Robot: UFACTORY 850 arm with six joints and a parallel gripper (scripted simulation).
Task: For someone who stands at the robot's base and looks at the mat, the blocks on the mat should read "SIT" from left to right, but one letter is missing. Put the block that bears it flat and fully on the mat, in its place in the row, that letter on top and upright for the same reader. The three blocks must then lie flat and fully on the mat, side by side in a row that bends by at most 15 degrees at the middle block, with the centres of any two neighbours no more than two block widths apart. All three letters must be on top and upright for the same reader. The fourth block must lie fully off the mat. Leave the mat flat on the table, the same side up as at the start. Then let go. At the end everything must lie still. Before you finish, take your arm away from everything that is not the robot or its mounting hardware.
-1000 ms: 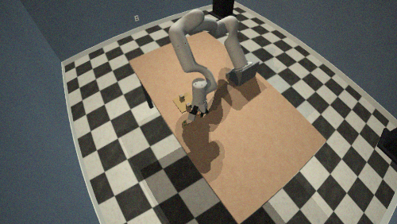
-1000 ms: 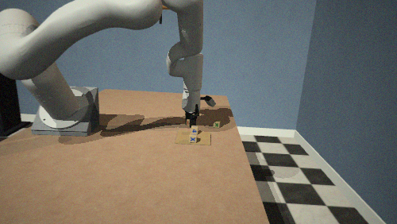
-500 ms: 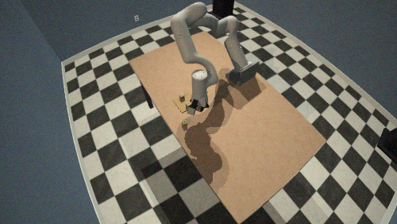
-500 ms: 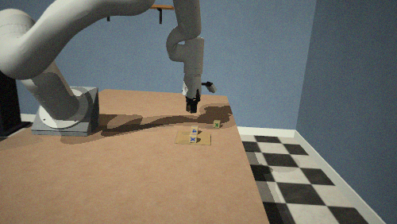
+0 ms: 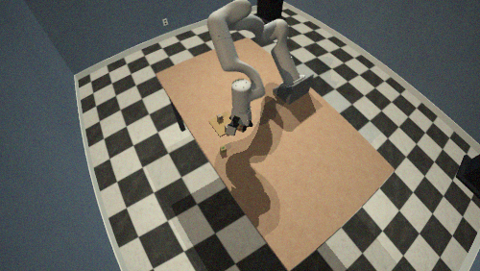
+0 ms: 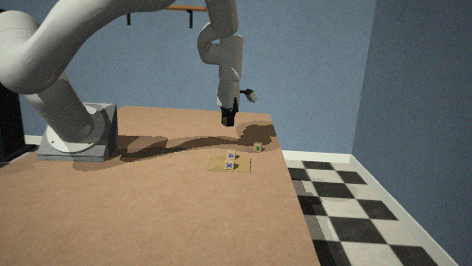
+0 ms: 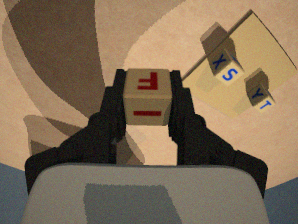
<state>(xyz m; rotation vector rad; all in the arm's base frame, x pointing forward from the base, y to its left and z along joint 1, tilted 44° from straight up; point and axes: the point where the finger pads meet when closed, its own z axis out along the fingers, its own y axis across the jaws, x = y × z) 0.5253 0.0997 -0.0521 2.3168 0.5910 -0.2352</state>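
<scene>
Right now the tan mat is 10 mm ahead of my hand, 150 mm to the right of it and 120 mm below it.
</scene>
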